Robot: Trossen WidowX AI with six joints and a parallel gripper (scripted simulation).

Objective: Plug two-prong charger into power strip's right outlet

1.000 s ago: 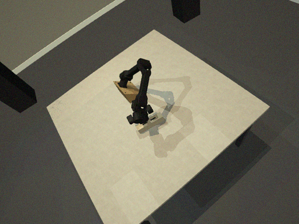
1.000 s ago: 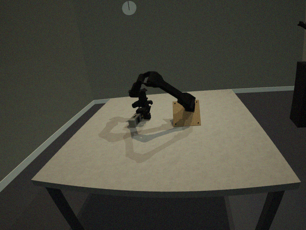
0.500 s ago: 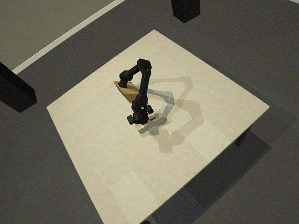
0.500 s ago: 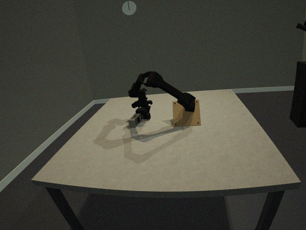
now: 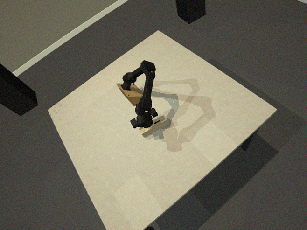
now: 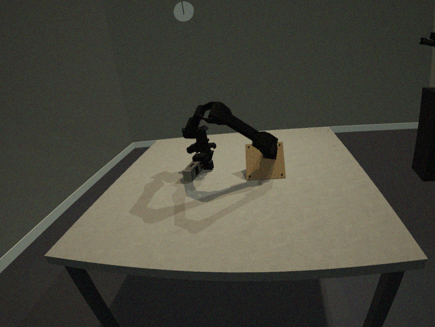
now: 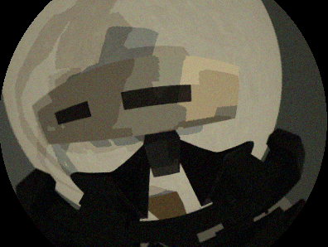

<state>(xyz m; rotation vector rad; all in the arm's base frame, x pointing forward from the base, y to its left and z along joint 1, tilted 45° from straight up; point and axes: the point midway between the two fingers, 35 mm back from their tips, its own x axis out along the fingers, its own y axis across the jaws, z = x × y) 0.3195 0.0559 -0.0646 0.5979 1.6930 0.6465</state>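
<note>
Right now the black two-prong charger is 2 cm ahead of my gripper tip and 1 cm above it.
</note>
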